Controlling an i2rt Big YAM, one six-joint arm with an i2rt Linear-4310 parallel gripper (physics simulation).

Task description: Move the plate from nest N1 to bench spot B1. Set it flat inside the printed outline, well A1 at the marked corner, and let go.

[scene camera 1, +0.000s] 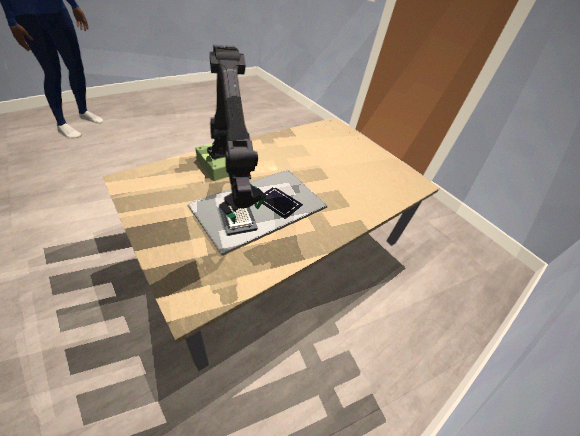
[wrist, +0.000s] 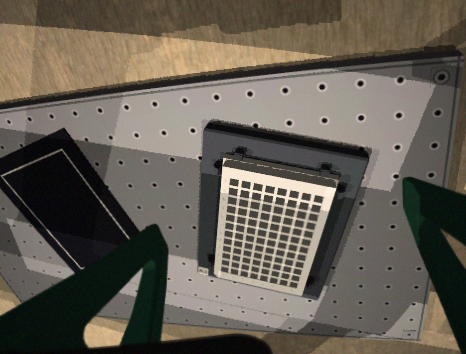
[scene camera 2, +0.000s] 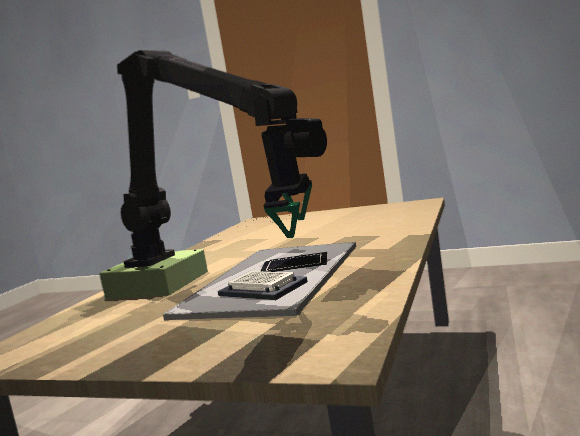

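Seen in the pictures: gripper, fingertip midpoint: (scene camera 1: 245, 215) (wrist: 277, 215) (scene camera 2: 296, 228); arm's base, origin of the base link: (scene camera 1: 221, 152) (scene camera 2: 150, 260).
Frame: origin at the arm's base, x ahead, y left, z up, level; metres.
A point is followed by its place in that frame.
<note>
The white plate (scene camera 1: 242, 218) {x 0.409, y -0.103, z -0.033 m} (scene camera 2: 261, 281) {x 0.392, y -0.135, z -0.030 m} (wrist: 274, 230) {x 0.387, y -0.116, z -0.030 m} with a grid of square wells lies flat in the dark nest (scene camera 2: 250, 294) {x 0.380, y -0.171, z -0.046 m} (wrist: 209, 210) {x 0.395, y -0.059, z -0.043 m}, N1. The black pad (scene camera 1: 281, 202) {x 0.382, y 0.103, z -0.053 m} (scene camera 2: 300, 261) {x 0.391, y 0.098, z -0.053 m} (wrist: 60, 205) {x 0.388, y 0.106, z -0.053 m}, spot B1, lies beside the nest and bears a thin white printed outline (wrist: 32, 162) {x 0.441, y 0.114, z -0.053 m}. A finger hides part of it in the wrist view, and no corner mark can be made out. My gripper (scene camera 1: 245, 210) {x 0.495, y -0.140, z 0.080 m} (scene camera 2: 296, 226) {x 0.495, y -0.140, z 0.080 m} (wrist: 277, 215) {x 0.495, y -0.140, z 0.080 m} is open and empty, well above the board. In the wrist view the plate shows between its green fingers.
The nest and pad are on a grey perforated board (scene camera 1: 210, 215) {x 0.318, y -0.199, z -0.055 m} (scene camera 2: 200, 310) {x 0.294, y -0.236, z -0.055 m} (wrist: 300, 105) {x 0.482, y -0.139, z -0.055 m} on the wooden table (scene camera 1: 380, 170) {x 0.393, y 0.767, z -0.068 m} (scene camera 2: 200, 357) {x 0.407, y -0.421, z -0.068 m}. A small label (wrist: 202, 271) {x 0.317, y -0.037, z -0.043 m} is at the nest's lower left corner in the wrist view. The arm stands on a green base block (scene camera 1: 212, 167) {x 0.093, y -0.089, z -0.002 m} (scene camera 2: 150, 282) {x 0.064, y -0.094, z -0.032 m}.
</note>
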